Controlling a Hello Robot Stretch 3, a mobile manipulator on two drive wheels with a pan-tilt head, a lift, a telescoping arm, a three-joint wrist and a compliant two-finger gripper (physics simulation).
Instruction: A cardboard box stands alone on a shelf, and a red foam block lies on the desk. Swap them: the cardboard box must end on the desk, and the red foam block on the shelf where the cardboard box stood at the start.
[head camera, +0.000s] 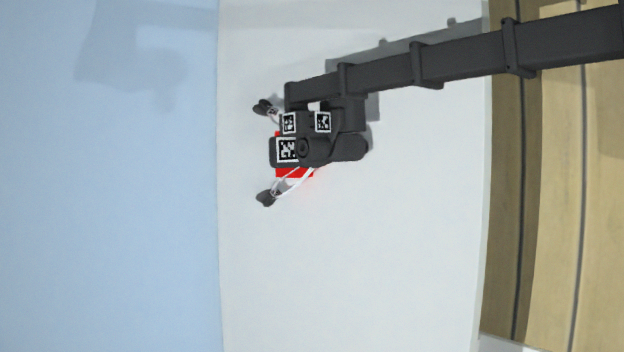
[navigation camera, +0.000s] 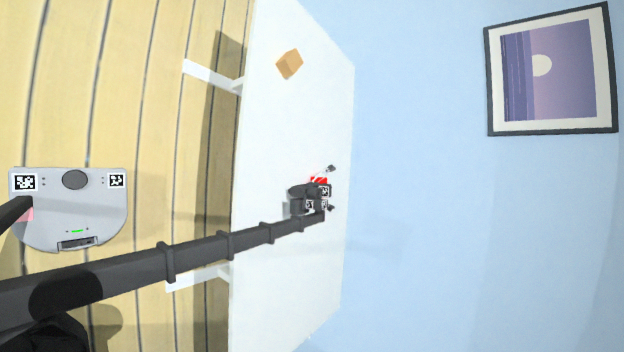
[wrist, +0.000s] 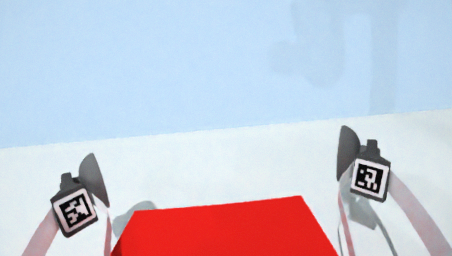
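Seen in the pictures: gripper, fingertip midpoint: (head camera: 258, 153) (navigation camera: 333, 187) (wrist: 220, 159); robot's base at its link origin: (navigation camera: 75, 178).
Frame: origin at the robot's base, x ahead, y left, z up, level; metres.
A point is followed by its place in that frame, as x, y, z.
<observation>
The red foam block (head camera: 294, 173) @(0.020, -0.726, 0.764) (navigation camera: 318, 180) @(0.014, -0.726, 0.759) (wrist: 225, 230) @(-0.022, -0.762, 0.765) lies on the white desk (head camera: 350, 260) @(0.180, -0.629, 0.720) (navigation camera: 295, 125) @(0.232, -0.611, 0.720) (wrist: 280, 175) @(-0.084, -0.894, 0.720), near its wall-side edge. My gripper (head camera: 265, 152) @(-0.023, -0.836, 0.769) (navigation camera: 330, 188) @(-0.023, -0.836, 0.769) (wrist: 220, 159) @(-0.023, -0.836, 0.769) is open. In the wrist view its fingertips stand wide apart, beyond the block's far edge, one to each side. The wrist covers much of the block in the head view, and the block's near part is cut off in the wrist view. The cardboard box (navigation camera: 289, 63) @(0.428, -0.511, 0.770) sits on the desk, well away from the block, at the top of the navigation view. The shelf does not show.
The telescoping arm (head camera: 465, 55) @(-0.103, -0.283, 0.877) (navigation camera: 200, 248) @(-0.089, -0.167, 0.879) reaches across the desk's front edge. A blue wall (head camera: 110, 200) @(0.072, -1.183, 0.997) (navigation camera: 425, 200) @(-0.086, -1.175, 1.138) (wrist: 150, 60) @(0.105, -1.184, 0.869) stands behind the desk, with a framed picture (navigation camera: 565, 75) @(0.486, -1.178, 1.696) on it. My base (navigation camera: 100, 210) @(-0.120, -0.074, 0.160) stands on the plank floor (navigation camera: 160, 125) @(0.278, -0.339, 0.000).
</observation>
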